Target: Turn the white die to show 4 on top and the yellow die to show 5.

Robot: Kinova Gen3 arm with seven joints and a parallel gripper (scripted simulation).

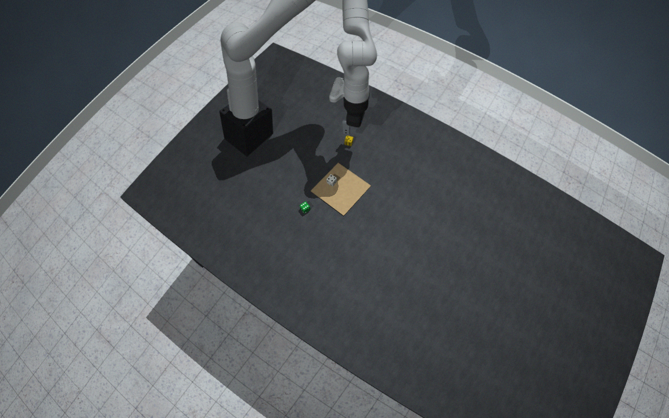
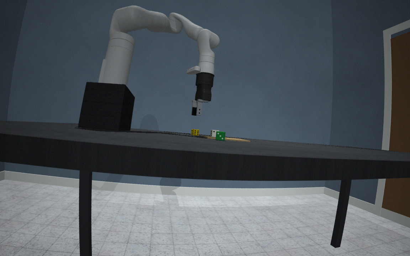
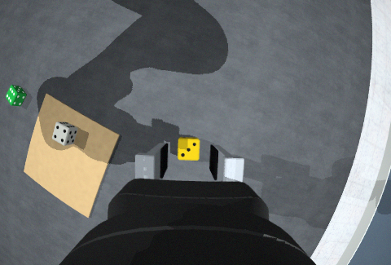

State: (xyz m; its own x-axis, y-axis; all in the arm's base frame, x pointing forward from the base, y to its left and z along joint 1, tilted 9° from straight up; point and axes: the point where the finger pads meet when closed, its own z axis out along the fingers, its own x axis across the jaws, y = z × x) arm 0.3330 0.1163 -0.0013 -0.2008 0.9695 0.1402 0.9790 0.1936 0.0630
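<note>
Now: the yellow die 90 mm below my hand. Also, from my hand: green die (290 mm to the right, 90 mm below); then white die (170 mm to the right, 90 mm below, 30 mm ahead); then tan mat (170 mm to the right, 100 mm below, 60 mm ahead).
</note>
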